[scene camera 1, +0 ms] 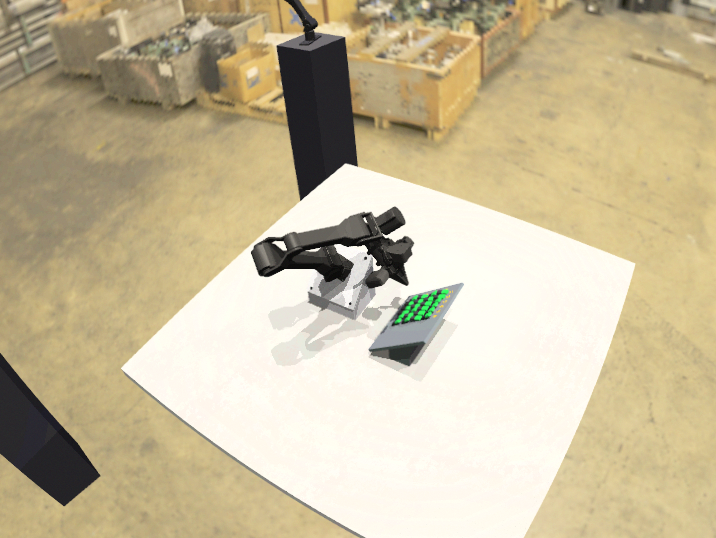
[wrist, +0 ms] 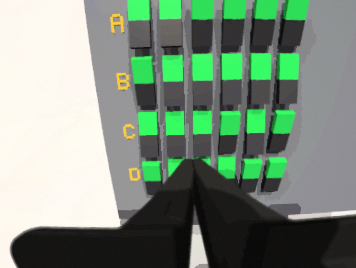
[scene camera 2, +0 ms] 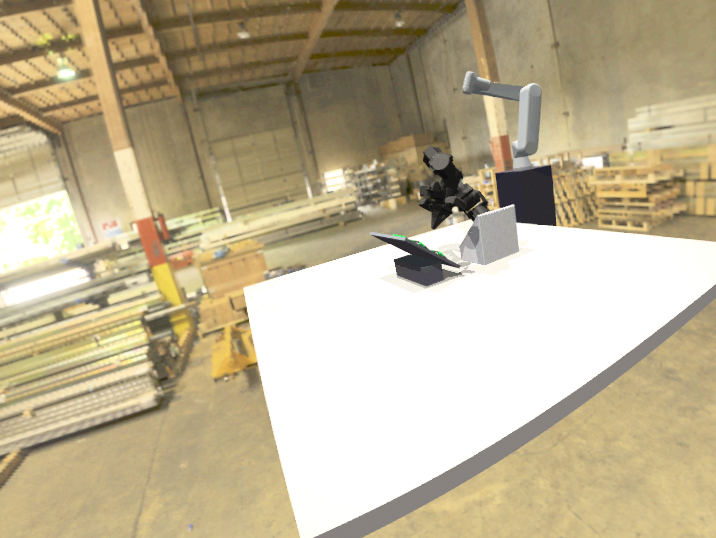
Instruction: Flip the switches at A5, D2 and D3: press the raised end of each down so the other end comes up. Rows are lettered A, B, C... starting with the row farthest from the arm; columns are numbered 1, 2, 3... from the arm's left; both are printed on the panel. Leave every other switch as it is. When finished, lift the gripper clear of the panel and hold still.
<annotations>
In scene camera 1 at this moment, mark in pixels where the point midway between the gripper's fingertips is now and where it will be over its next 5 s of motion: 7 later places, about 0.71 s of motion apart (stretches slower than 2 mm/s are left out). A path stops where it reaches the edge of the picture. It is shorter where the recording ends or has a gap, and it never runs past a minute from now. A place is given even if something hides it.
My gripper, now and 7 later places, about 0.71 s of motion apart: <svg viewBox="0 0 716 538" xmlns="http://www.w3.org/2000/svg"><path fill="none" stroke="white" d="M407 284L401 295L406 301L406 302L407 303L403 296L394 290L399 302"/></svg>
</annotations>
